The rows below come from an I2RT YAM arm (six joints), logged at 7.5 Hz.
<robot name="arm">
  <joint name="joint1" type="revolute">
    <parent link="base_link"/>
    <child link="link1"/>
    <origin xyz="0 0 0.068" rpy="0 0 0"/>
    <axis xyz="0 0 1"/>
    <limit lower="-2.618" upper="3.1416"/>
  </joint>
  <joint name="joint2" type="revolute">
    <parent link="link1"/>
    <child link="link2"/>
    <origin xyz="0.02 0.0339 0.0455" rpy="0 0 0"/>
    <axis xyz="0 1 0"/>
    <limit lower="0" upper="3.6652"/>
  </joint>
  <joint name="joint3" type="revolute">
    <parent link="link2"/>
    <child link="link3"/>
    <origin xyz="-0.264 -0.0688 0" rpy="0 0 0"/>
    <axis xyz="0 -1 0"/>
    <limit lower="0" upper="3.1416"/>
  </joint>
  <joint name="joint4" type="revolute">
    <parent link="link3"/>
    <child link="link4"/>
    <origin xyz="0.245 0.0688 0.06" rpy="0 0 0"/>
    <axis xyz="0 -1 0"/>
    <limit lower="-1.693" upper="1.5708"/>
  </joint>
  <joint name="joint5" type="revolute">
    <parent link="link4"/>
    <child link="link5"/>
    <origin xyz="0.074 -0.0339 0.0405" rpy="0 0 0"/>
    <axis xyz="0 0 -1"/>
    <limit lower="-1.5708" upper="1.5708"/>
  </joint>
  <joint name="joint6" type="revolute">
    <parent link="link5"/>
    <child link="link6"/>
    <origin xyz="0.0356 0 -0.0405" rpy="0 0 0"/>
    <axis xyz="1 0 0"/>
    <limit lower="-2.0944" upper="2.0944"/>
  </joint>
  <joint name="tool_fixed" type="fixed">
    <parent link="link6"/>
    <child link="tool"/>
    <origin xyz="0 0 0" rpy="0 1.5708 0"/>
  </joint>
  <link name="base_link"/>
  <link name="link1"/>
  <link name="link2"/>
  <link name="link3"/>
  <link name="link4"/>
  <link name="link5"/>
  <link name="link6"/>
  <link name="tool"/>
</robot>
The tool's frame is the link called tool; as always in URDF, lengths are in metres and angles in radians.
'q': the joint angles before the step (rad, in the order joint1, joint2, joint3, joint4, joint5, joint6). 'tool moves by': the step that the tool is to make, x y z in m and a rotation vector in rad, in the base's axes. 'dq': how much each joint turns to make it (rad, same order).
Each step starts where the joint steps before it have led.
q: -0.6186, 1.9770, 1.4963, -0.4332, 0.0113, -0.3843
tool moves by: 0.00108, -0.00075, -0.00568, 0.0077, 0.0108, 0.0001
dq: 0.0000, 0.0137, 0.0000, 0.0004, -0.0001, 0.0000
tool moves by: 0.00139, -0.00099, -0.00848, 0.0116, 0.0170, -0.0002
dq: 0.0000, 0.0202, 0.0000, -0.0004, 0.0005, -0.0001
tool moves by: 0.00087, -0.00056, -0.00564, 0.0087, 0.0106, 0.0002
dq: 0.0000, 0.0134, 0.0000, -0.0003, -0.0009, 0.0004
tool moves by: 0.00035, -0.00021, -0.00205, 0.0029, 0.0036, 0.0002
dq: 0.0000, 0.0050, 0.0001, 0.0003, -0.0003, 0.0000
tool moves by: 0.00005, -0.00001, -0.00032, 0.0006, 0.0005, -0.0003
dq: 0.0001, 0.0007, -0.0001, 0.0000, 0.0000, 0.0004
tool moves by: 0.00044, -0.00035, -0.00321, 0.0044, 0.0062, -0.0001
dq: -0.0001, 0.0077, 0.0001, 0.0000, 0.0000, 0.0000
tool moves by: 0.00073, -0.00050, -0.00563, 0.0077, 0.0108, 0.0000
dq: 0.0000, 0.0133, -0.0001, 0.0001, 0.0000, 0.0000
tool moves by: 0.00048, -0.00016, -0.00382, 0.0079, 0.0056, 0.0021
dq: 0.0000, 0.0088, -0.0004, 0.0000, -0.0038, 0.0000
